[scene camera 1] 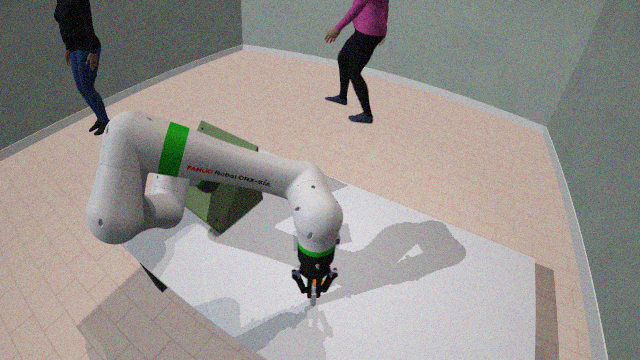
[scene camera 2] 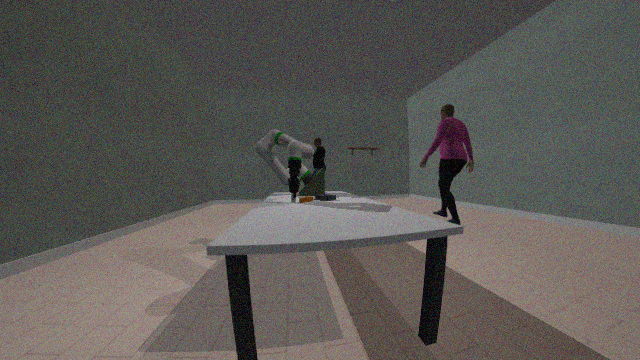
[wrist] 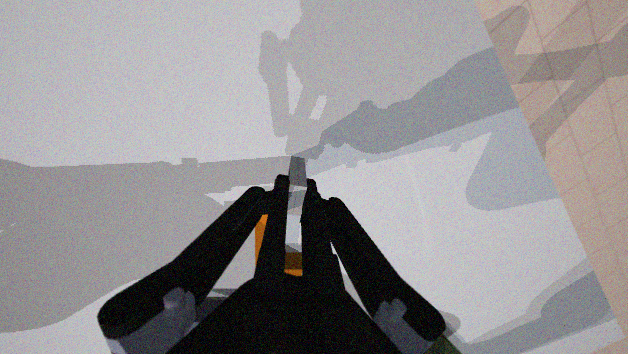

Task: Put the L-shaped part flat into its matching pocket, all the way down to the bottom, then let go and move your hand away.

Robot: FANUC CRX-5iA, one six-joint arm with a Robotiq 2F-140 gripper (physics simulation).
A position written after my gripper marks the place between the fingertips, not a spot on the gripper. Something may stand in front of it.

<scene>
I see my gripper (scene camera 1: 312, 301).
My gripper shows as well in the wrist view (wrist: 295, 168).
</scene>
